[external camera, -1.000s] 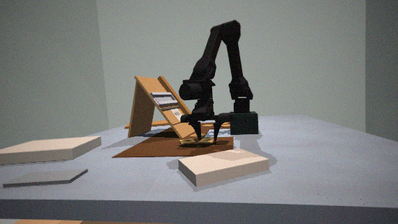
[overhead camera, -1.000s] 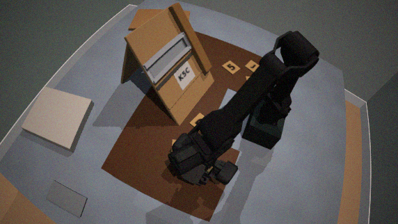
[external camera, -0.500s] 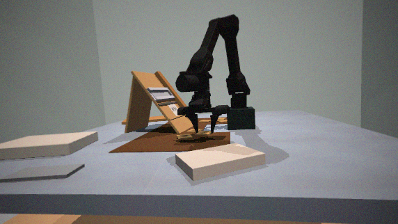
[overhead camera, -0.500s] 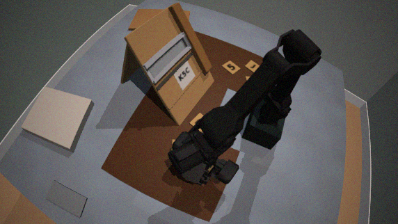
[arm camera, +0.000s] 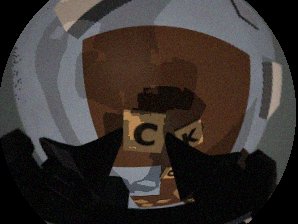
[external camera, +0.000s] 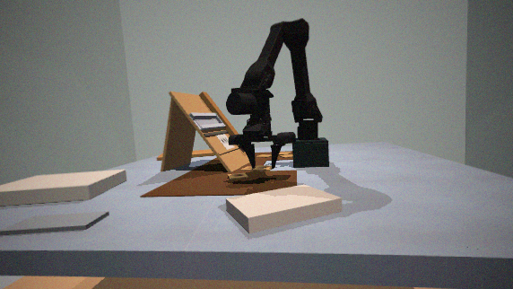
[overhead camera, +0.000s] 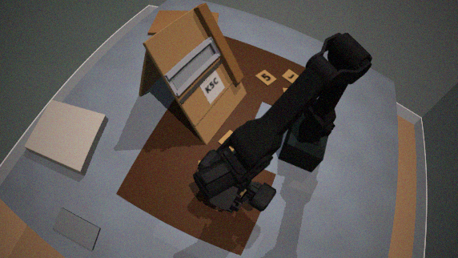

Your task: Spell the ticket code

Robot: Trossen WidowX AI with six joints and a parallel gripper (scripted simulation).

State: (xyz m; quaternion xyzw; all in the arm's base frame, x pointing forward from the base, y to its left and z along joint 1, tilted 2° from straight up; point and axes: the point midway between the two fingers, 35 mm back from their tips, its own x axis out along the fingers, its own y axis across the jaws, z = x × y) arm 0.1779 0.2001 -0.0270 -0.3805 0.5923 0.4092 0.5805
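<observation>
Now: the white ticket 27 cm to the right of my gripper tip, 13 cm ahead of it and 7 cm above it. Also, from my gripper tip: thin grey plate 40 cm ahead, 25 cm to the left, 3 cm below; brown mat 24 cm to the right, 3 cm below, 2 cm ahead; beige block 58 cm ahead, 2 cm to the right, 1 cm below.
</observation>
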